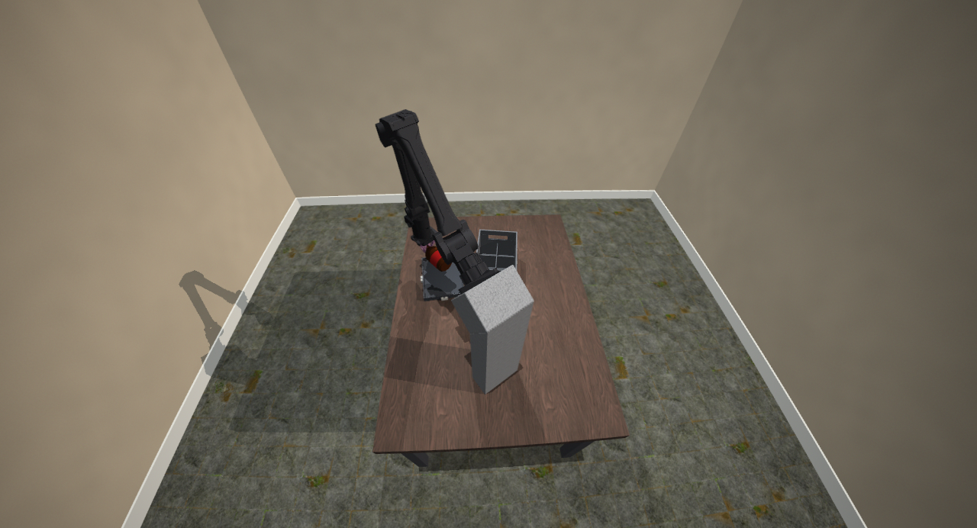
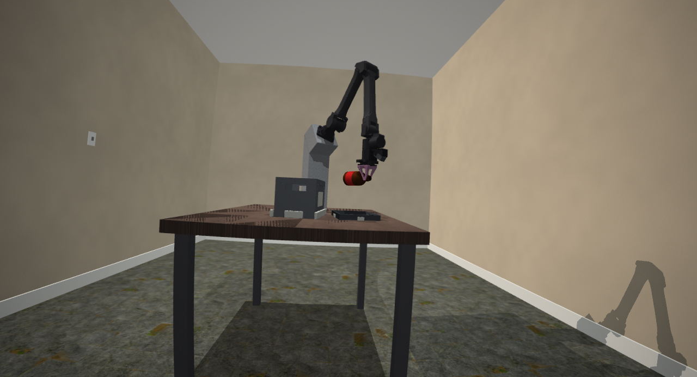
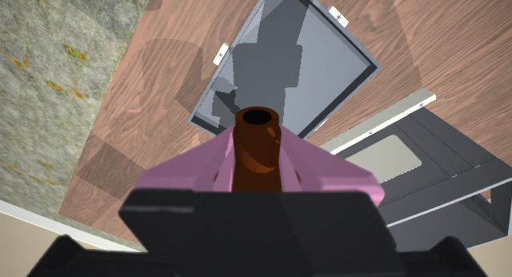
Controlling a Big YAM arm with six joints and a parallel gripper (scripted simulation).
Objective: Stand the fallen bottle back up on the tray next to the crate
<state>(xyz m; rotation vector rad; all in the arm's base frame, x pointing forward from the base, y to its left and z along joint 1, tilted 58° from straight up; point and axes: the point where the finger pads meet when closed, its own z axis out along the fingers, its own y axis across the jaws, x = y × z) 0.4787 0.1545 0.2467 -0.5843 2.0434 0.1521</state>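
Now: the brown bottle 4 cm to the right of my hand and 4 cm behind it. Also, from my hand: dark grey tray: 18 cm below, 5 cm to the right, 1 cm behind; dark crate: 31 cm to the right, 11 cm below, 2 cm ahead.
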